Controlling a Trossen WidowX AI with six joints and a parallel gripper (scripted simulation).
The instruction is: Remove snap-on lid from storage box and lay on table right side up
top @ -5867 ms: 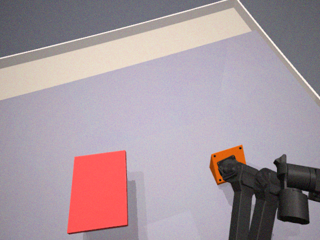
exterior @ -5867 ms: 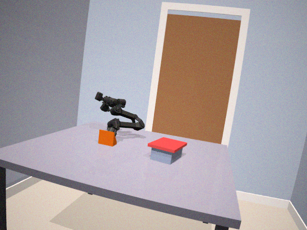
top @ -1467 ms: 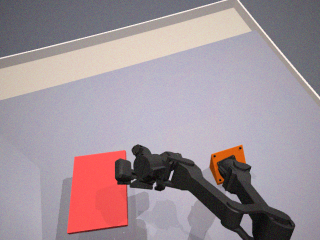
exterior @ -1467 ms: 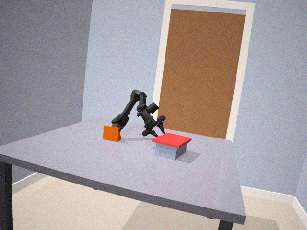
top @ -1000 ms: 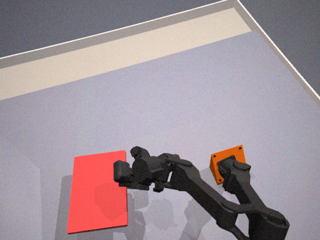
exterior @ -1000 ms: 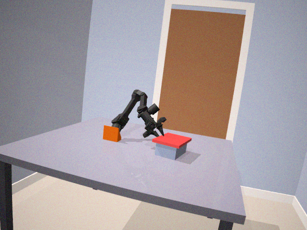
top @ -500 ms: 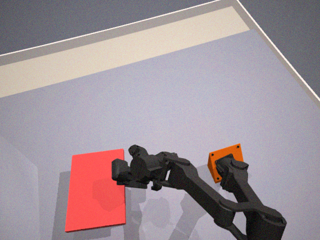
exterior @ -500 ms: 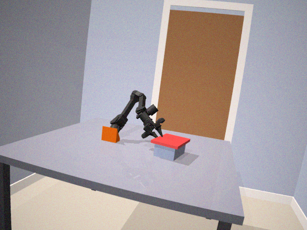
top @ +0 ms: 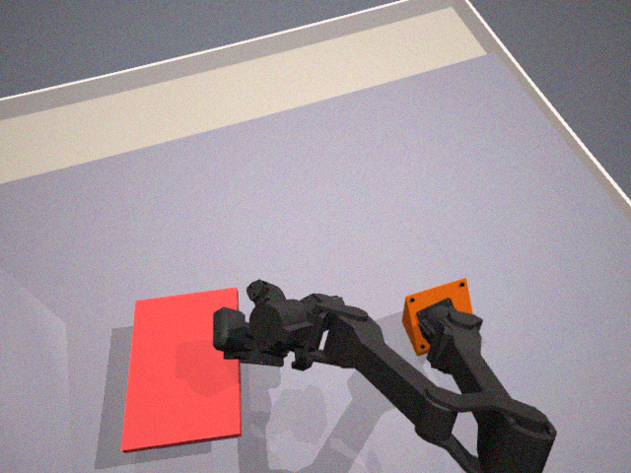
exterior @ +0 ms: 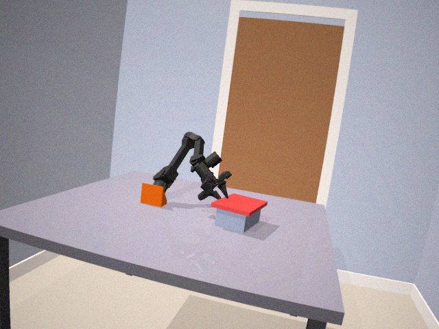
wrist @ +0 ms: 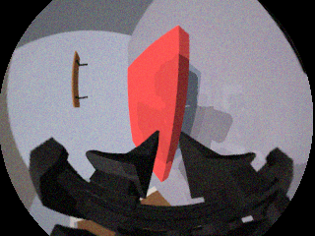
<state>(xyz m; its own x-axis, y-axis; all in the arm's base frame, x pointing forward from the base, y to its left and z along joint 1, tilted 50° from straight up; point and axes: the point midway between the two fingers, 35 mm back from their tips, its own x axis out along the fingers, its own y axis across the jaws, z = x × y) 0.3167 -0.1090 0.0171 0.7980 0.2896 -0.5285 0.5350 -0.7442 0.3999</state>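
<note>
The red lid lies 70 mm ahead of my gripper tip and 20 mm to the right of it. From my gripper tip the other things lie so: storage box: 70 mm ahead, 20 mm to the right, 40 mm below.
</note>
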